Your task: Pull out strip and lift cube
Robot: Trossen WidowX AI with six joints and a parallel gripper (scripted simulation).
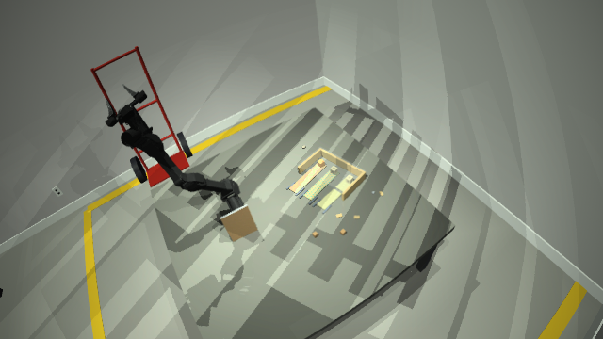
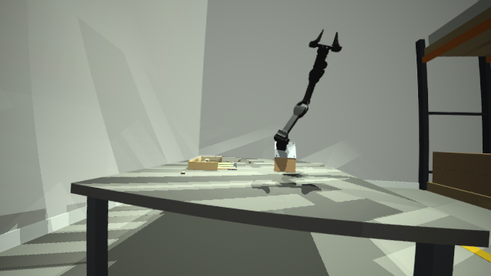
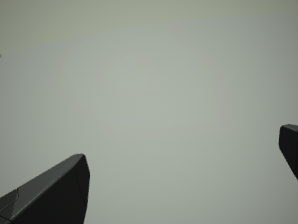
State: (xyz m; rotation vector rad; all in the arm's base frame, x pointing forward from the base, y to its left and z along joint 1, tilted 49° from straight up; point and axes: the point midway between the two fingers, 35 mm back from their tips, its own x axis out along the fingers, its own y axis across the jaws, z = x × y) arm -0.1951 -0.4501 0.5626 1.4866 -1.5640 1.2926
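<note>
My gripper tip is 88 cm above the pale strip, 73 cm short of it and 18 cm to the left of it.
</note>
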